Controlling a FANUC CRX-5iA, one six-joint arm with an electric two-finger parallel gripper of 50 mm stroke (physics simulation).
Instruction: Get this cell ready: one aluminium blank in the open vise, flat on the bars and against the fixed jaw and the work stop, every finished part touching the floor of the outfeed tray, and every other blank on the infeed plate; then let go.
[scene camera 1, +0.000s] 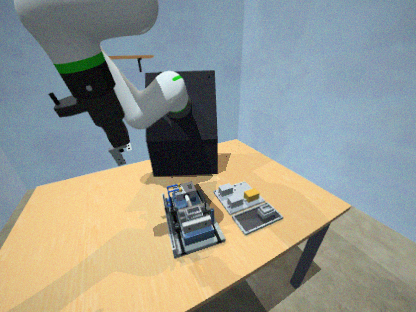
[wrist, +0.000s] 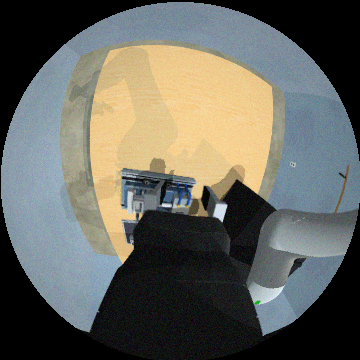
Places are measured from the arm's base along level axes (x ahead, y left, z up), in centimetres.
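Pixels of known places: gripper, fingertip midpoint: (scene camera 1: 121, 157) (wrist: 183, 189); arm's base, link origin: (scene camera 1: 177, 105).
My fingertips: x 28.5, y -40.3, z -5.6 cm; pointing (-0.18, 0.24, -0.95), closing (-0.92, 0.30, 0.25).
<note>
For each thing: its top centre in the pictures, then the offset to it from my fingertips.
- vise, top centre: (wrist: 156, 205) (scene camera 1: 188, 201) dz -23.4, dx +7.7, dy +17.3 cm
- grey block with a recessed top, top centre: (wrist: 138, 207) (scene camera 1: 193, 210) dz -21.8, dx +13.9, dy +15.0 cm
- yellow block, top centre: (scene camera 1: 251, 192) dz -28.9, dx +18.5, dy +45.6 cm
- infeed plate, top centre: (scene camera 1: 238, 195) dz -32.5, dx +13.0, dy +42.8 cm
- grey pocketed part, top centre: (scene camera 1: 267, 207) dz -29.2, dx +28.6, dy +42.1 cm
The vise (scene camera 1: 199, 236) (wrist: 157, 177) stands on the table. A grey block with a recessed top (scene camera 1: 192, 211) shows between its jaws; I cannot tell its exact seating or whether it is a finished part. Two plain grey blanks, one at the back (scene camera 1: 226, 189) and one nearer the front (scene camera 1: 235, 201), and a yellow block (scene camera 1: 251, 195) sit on the infeed plate (scene camera 1: 240, 192). A grey pocketed part (scene camera 1: 266, 212) sits in the right part of the outfeed tray (scene camera 1: 245, 221) (wrist: 128, 231). My gripper (scene camera 1: 123, 154) (wrist: 183, 189) is open and empty, high above the table, away from the vise.
A black pedestal (scene camera 1: 184, 157) (wrist: 242, 212) carries the arm behind the vise. Blue hoses (scene camera 1: 172, 189) (wrist: 184, 192) stand at the vise's back end. The plate and tray lie close together beside the vise. A wooden shelf (scene camera 1: 132, 57) hangs on the far wall.
</note>
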